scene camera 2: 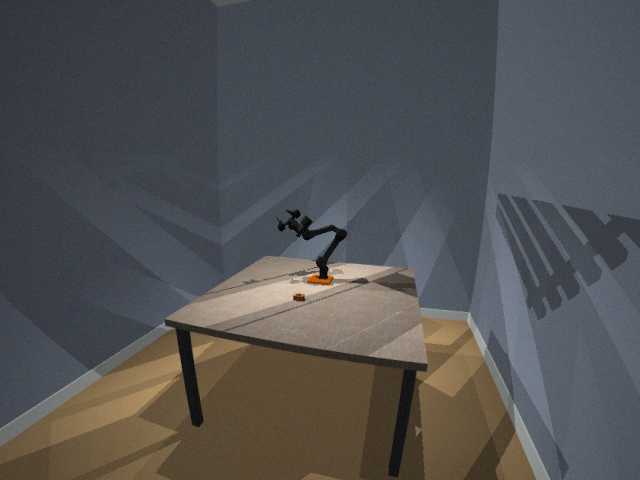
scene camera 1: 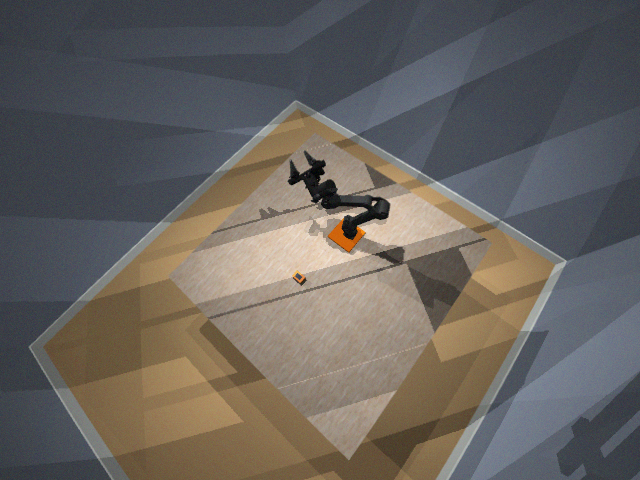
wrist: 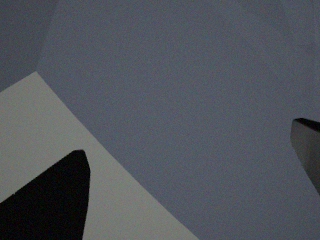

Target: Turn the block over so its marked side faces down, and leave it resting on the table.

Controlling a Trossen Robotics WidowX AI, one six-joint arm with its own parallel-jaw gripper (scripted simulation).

Labels:
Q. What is my gripper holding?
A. Nothing.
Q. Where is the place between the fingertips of my gripper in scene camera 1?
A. At 297, 155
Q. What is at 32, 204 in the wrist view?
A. My gripper.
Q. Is my gripper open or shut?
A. Open.

